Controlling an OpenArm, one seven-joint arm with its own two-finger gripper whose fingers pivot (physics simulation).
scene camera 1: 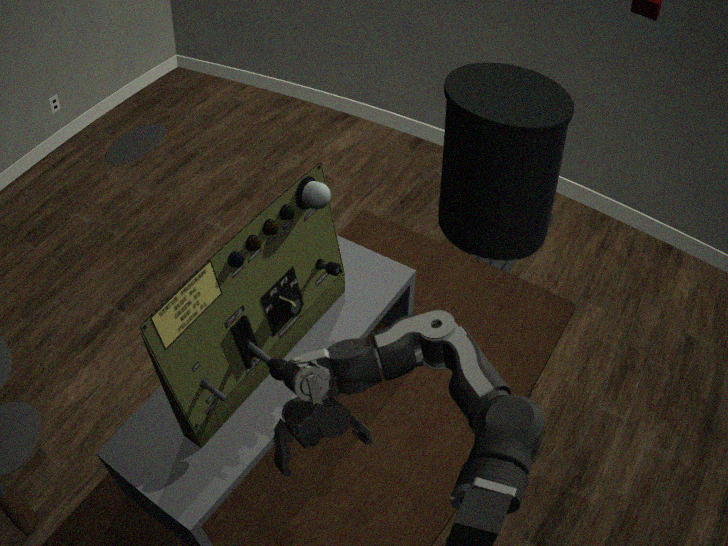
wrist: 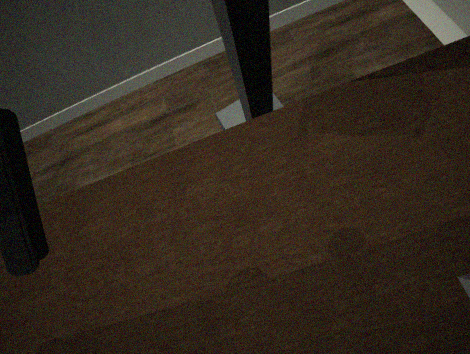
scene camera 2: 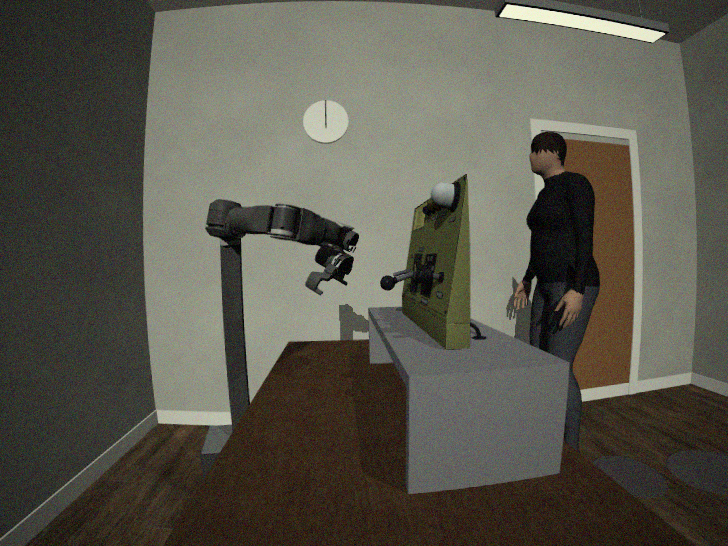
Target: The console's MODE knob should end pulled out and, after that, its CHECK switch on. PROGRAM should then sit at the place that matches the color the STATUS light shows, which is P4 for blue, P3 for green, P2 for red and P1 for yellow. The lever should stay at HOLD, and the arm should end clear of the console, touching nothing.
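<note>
The olive console (scene camera 1: pixel 176 364) (scene camera 2: pixel 455 293) stands tilted on a grey bench. Its labels are too blurred to read. A black knob on a short shaft (scene camera 1: pixel 329 267) (scene camera 2: pixel 438 276) is at its right. The dial with a pale pointer line (scene camera 1: pixel 288 302) is mid-panel; its exact place cannot be told. The lever (scene camera 1: pixel 258 352) (scene camera 2: pixel 402 275) sticks out, ball-ended. A small grey toggle (scene camera 1: pixel 212 390) is at the lower left. The large white dome (scene camera 1: pixel 317 194) (scene camera 2: pixel 442 193) shows no colour; the small lamps look dark. My gripper (scene camera 1: pixel 326 453) (scene camera 2: pixel 332 287) is open and empty, before the console, apart from it.
The grey bench (scene camera 1: pixel 376 264) (scene camera 2: pixel 488 423) stands on a brown mat (scene camera 1: pixel 529 311) (scene camera 2: pixel 282 470). In scene camera 1 my wrist overlaps the lever's ball; scene camera 2 shows a gap. A black drum (scene camera 1: pixel 502 182) stands behind. A person (scene camera 2: pixel 561 235) stands beyond the console.
</note>
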